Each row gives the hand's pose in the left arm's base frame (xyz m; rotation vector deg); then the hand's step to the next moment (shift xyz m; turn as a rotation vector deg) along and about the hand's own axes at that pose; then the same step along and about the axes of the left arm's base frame.
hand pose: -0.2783 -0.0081 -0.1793 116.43 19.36 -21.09
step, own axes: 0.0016 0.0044 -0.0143 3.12 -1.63 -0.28
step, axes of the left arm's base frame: 0.0048 0.0108 0.0093 2.25 1.25 -2.41
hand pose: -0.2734 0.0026 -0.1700 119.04 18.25 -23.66
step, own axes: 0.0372 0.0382 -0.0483 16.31 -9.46 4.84
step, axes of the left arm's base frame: 0.0564 0.0244 0.0375 10.40 1.61 -16.38
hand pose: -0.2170 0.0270 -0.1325 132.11 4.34 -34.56
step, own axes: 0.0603 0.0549 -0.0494 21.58 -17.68 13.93
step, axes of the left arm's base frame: 0.0858 -0.0136 0.0394 9.57 0.77 -29.67
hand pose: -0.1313 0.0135 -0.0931 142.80 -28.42 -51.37
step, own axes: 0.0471 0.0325 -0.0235 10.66 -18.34 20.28
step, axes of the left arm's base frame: 0.0439 -0.0426 0.0092 -2.45 4.63 -28.88
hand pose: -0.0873 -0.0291 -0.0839 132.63 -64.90 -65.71
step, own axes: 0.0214 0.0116 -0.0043 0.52 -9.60 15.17
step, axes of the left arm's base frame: 0.0052 -0.0241 -0.0018 -6.66 6.59 -15.32
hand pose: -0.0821 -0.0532 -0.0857 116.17 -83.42 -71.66
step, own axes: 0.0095 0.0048 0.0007 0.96 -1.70 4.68
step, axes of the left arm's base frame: -0.0026 -0.0103 -0.0013 -2.72 0.80 -4.20
